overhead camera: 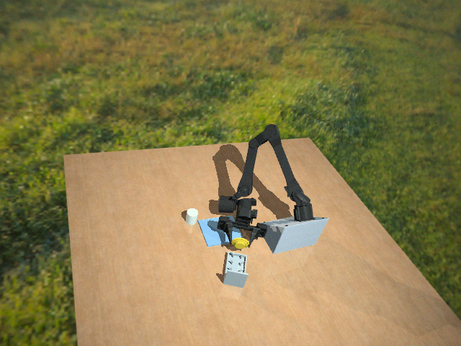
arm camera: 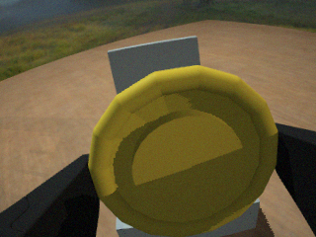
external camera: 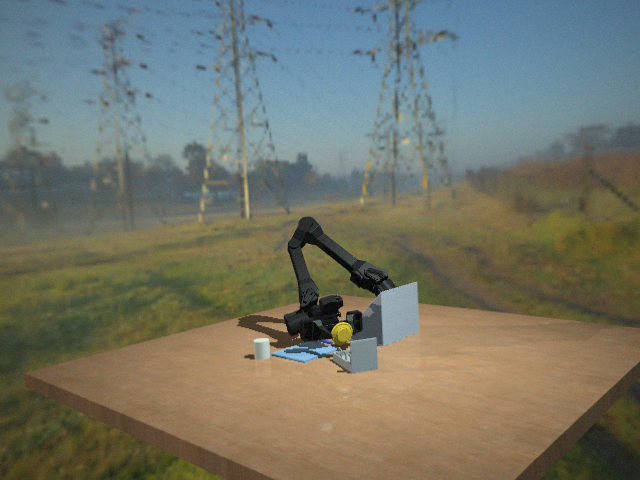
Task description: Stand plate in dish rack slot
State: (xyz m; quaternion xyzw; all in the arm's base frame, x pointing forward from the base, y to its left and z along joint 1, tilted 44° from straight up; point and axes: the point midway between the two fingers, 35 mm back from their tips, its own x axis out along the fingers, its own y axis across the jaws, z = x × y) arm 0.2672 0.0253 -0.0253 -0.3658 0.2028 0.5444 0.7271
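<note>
Now: gripper tip 60 mm to the right of the grey dish rack, 40 mm above it and 20 mm short of it. From my gripper tip the other things lie so: white cylinder: 180 mm to the right, 150 mm ahead, 40 mm below; yellow plate: 10 mm to the right; blue spoon: 190 mm to the right, 70 mm behind, 60 mm below.
</note>
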